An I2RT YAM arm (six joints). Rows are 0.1 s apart.
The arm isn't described. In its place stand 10 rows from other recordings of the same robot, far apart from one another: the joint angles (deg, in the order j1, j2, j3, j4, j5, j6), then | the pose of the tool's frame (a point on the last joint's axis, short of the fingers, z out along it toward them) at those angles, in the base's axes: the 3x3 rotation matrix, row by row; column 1 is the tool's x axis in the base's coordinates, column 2 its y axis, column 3 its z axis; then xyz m.
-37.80, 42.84, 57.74, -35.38, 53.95, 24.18 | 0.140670, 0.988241, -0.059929; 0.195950, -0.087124, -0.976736; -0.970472, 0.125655, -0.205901; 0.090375, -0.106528, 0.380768
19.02, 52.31, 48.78, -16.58, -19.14, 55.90 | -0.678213, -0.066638, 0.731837; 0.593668, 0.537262, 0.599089; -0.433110, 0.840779, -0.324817; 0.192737, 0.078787, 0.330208
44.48, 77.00, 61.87, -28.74, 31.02, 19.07 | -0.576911, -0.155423, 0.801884; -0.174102, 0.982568, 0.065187; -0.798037, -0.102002, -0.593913; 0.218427, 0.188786, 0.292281
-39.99, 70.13, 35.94, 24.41, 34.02, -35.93 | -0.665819, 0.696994, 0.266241; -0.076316, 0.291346, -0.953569; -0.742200, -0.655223, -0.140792; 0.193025, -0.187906, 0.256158
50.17, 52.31, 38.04, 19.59, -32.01, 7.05 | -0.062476, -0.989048, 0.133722; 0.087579, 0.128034, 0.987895; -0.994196, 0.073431, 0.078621; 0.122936, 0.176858, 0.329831
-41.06, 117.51, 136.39, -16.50, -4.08, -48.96 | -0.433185, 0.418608, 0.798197; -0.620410, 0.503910, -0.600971; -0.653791, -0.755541, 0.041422; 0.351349, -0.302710, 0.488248
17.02, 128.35, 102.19, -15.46, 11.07, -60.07 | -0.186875, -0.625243, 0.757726; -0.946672, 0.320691, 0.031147; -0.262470, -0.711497, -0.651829; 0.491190, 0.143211, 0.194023
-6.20, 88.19, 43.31, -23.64, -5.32, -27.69 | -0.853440, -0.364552, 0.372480; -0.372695, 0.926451, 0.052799; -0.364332, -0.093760, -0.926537; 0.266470, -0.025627, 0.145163
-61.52, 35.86, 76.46, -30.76, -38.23, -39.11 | -0.188919, 0.361569, 0.913005; -0.690920, 0.611743, -0.385228; -0.697810, -0.703590, 0.134246; 0.044866, -0.036502, 0.490575
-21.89, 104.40, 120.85, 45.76, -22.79, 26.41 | 0.813555, -0.207360, 0.543259; 0.115048, 0.973187, 0.199174; -0.569994, -0.099538, 0.815597; 0.333095, -0.118974, 0.590628
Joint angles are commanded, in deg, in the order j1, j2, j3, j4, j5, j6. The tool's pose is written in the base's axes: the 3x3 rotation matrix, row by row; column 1 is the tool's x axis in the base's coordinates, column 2 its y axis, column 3 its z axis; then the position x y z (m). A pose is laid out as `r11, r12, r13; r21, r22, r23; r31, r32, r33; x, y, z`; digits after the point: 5 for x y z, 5 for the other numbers.
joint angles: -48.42, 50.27, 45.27, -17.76, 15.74, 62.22
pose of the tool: 0.66421, 0.64010, 0.38612; 0.53448, -0.04553, -0.84395; -0.52264, 0.76694, -0.37237; 0.12577, -0.15631, 0.31307
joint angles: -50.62, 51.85, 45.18, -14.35, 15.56, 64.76
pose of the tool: 0.72020, 0.59111, 0.36319; 0.49601, -0.07269, -0.86527; -0.48507, 0.80331, -0.34555; 0.12479, -0.16708, 0.31340
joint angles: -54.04, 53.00, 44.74, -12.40, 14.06, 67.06
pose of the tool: 0.76525, 0.54886, 0.33636; 0.46645, -0.11269, -0.87734; -0.44364, 0.82828, -0.34225; 0.11852, -0.17809, 0.31023
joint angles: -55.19, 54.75, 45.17, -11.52, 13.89, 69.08
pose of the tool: 0.79054, 0.52221, 0.31991; 0.45141, -0.14388, -0.88064; -0.41385, 0.84060, -0.34947; 0.11885, -0.18590, 0.30840
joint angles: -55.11, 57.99, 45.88, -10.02, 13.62, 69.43
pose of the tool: 0.78747, 0.52567, 0.32181; 0.46152, -0.15684, -0.87315; -0.40852, 0.83610, -0.36612; 0.12628, -0.19575, 0.30372
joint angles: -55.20, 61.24, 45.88, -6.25, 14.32, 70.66
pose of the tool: 0.80496, 0.50528, 0.31101; 0.44376, -0.16475, -0.88087; -0.39385, 0.84708, -0.35684; 0.13316, -0.20702, 0.29794
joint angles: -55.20, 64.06, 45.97, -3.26, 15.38, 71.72
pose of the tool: 0.82048, 0.48985, 0.29473; 0.42367, -0.17489, -0.88877; -0.38382, 0.85409, -0.35103; 0.13888, -0.21637, 0.29243
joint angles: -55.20, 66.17, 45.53, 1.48, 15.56, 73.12
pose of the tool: 0.84096, 0.45093, 0.29907; 0.40526, -0.15867, -0.90033; -0.35853, 0.87834, -0.31618; 0.14400, -0.22392, 0.28924
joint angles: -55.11, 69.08, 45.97, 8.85, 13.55, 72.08
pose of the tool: 0.83897, 0.41938, 0.34677; 0.41405, -0.07845, -0.90687; -0.35312, 0.90441, -0.23947; 0.15325, -0.23435, 0.29237
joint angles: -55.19, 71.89, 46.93, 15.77, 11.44, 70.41
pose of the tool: 0.83289, 0.39319, 0.38949; 0.41964, 0.01016, -0.90763; -0.36083, 0.91940, -0.15654; 0.16139, -0.24449, 0.29804
